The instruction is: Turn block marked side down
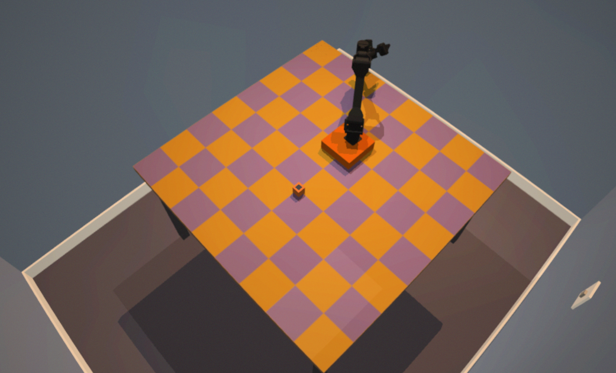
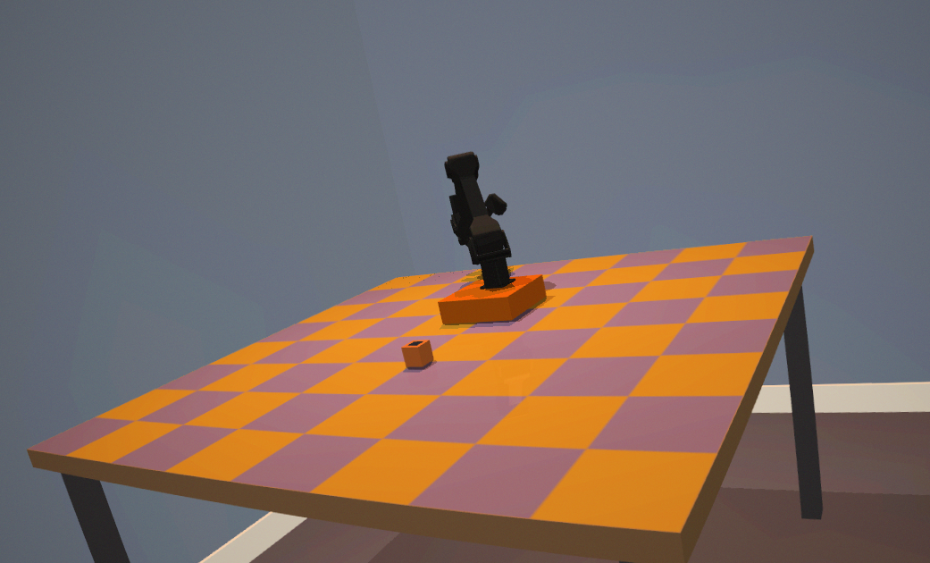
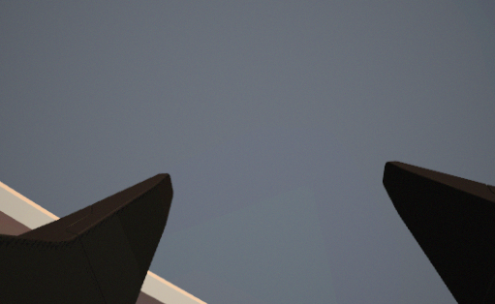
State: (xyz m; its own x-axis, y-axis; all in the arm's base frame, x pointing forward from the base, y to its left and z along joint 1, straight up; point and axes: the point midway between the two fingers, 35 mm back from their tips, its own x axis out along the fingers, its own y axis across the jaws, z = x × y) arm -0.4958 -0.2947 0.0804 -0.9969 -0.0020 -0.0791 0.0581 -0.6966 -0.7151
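My gripper tip is 900 mm short of the small orange block, 320 mm to the right of it and 100 mm above it.
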